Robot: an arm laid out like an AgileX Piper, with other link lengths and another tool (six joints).
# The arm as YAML. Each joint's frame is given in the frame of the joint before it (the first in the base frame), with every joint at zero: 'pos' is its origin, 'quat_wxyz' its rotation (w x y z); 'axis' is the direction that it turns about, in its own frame. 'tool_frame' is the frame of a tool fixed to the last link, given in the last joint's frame.
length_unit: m
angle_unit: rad
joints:
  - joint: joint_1
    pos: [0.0, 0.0, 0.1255]
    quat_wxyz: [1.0, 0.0, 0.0, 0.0]
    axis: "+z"
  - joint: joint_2
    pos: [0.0, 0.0, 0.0]
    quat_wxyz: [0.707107, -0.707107, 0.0, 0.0]
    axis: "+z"
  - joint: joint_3
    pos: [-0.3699, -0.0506, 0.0]
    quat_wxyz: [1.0, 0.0, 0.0, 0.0]
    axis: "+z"
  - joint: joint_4
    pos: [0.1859, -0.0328, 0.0]
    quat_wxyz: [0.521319, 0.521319, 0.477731, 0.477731]
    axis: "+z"
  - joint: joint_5
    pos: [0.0, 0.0, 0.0]
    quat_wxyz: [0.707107, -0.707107, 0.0, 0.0]
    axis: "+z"
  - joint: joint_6
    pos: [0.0, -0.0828, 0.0]
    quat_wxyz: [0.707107, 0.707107, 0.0, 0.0]
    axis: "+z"
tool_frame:
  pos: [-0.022, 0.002, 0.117]
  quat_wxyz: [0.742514, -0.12, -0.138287, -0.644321]
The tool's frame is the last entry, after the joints.
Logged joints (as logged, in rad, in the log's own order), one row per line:
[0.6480, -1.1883, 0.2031, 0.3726, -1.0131, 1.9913]
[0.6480, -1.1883, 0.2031, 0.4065, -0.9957, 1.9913]
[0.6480, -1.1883, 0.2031, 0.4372, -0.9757, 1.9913]
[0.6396, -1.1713, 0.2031, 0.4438, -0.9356, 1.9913]
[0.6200, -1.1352, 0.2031, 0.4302, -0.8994, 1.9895]
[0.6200, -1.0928, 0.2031, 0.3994, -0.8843, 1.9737]
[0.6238, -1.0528, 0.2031, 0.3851, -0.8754, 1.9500]
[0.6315, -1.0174, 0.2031, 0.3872, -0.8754, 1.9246]
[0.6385, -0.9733, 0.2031, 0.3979, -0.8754, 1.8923]
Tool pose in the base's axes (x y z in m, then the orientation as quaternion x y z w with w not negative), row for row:
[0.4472, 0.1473, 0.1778, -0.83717, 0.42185, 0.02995, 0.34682]
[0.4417, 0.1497, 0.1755, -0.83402, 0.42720, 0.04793, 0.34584]
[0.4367, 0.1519, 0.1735, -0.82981, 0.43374, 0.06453, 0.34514]
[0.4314, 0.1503, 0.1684, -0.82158, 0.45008, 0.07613, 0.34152]
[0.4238, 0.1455, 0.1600, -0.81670, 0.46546, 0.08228, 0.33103]
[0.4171, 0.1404, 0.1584, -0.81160, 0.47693, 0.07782, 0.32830]
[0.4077, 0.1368, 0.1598, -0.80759, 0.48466, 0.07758, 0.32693]
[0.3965, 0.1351, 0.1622, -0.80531, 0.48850, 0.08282, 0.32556]
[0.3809, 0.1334, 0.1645, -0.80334, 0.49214, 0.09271, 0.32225]
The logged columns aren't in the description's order. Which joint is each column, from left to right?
Columns, left to right: joint_4, joint_3, joint_1, joint_5, joint_6, joint_2.
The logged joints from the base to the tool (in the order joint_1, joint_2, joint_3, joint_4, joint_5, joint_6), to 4 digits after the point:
[0.2031, 1.9913, -1.1883, 0.6480, 0.3726, -1.0131]
[0.2031, 1.9913, -1.1883, 0.6480, 0.4065, -0.9957]
[0.2031, 1.9913, -1.1883, 0.6480, 0.4372, -0.9757]
[0.2031, 1.9913, -1.1713, 0.6396, 0.4438, -0.9356]
[0.2031, 1.9895, -1.1352, 0.6200, 0.4302, -0.8994]
[0.2031, 1.9737, -1.0928, 0.6200, 0.3994, -0.8843]
[0.2031, 1.9500, -1.0528, 0.6238, 0.3851, -0.8754]
[0.2031, 1.9246, -1.0174, 0.6315, 0.3872, -0.8754]
[0.2031, 1.8923, -0.9733, 0.6385, 0.3979, -0.8754]

